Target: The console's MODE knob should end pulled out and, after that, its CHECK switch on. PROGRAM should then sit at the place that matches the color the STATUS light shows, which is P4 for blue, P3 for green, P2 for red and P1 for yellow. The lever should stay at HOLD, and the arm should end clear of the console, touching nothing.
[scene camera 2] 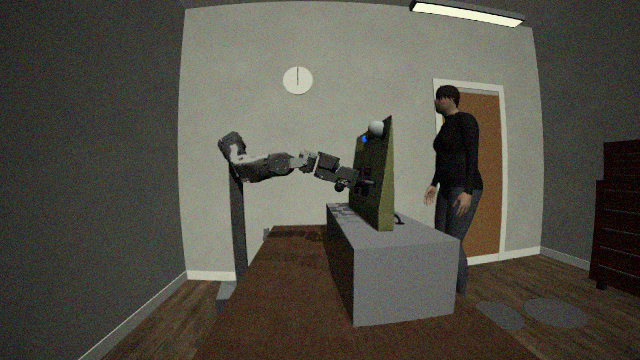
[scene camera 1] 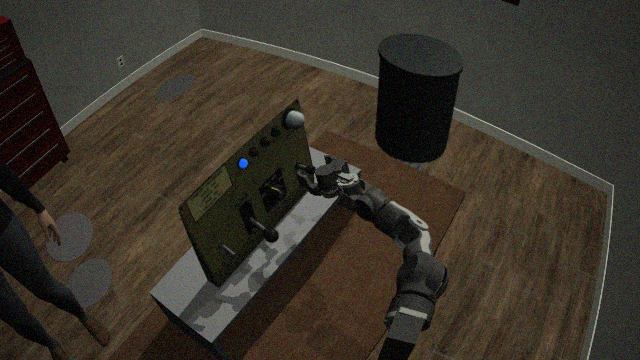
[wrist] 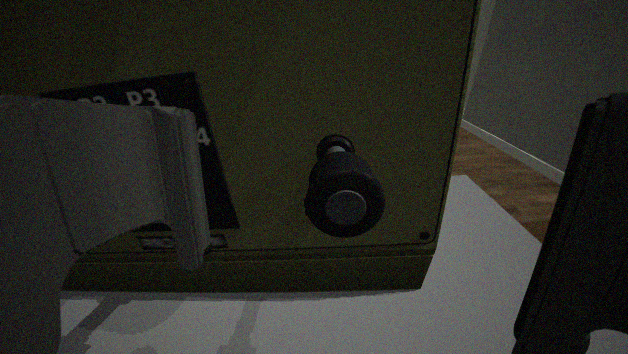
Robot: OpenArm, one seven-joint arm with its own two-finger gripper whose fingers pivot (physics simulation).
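Observation:
The MODE knob, a black cylinder with a grey end cap, stands out from the console; pale shaft shows behind it. My gripper is open, its fingers apart on either side of the knob, with gaps in the wrist view. The STATUS light is blue. The PROGRAM selector has a yellow mark; its exact place is unclear, and my left finger covers much of its plate. The ball-ended lever and thin CHECK switch stick out; their settings are unreadable.
The console stands on a grey block. A white dome is at its upper corner. A black barrel stands beyond the arm. A person stands behind the console.

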